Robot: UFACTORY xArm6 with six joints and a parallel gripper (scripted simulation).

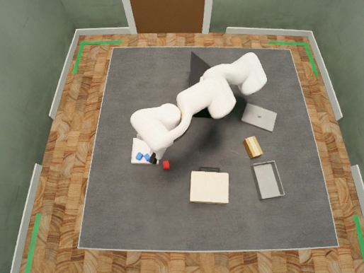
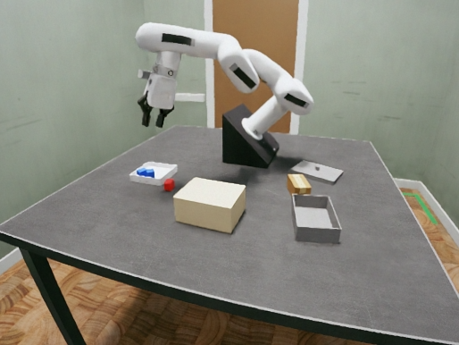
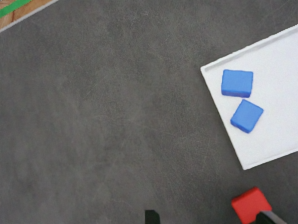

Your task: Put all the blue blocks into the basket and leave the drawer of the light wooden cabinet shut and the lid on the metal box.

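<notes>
Right now my hand is 570 mm to the right of the flat lid, 310 mm past it and 250 mm above it. Also, from my hand: white basket: 250 mm below, 110 mm behind, 90 mm to the right; light wooden cabinet: 240 mm to the left, 220 mm below, 100 mm ahead; brown cardboard box: 500 mm to the left, 230 mm below, 110 mm behind.
</notes>
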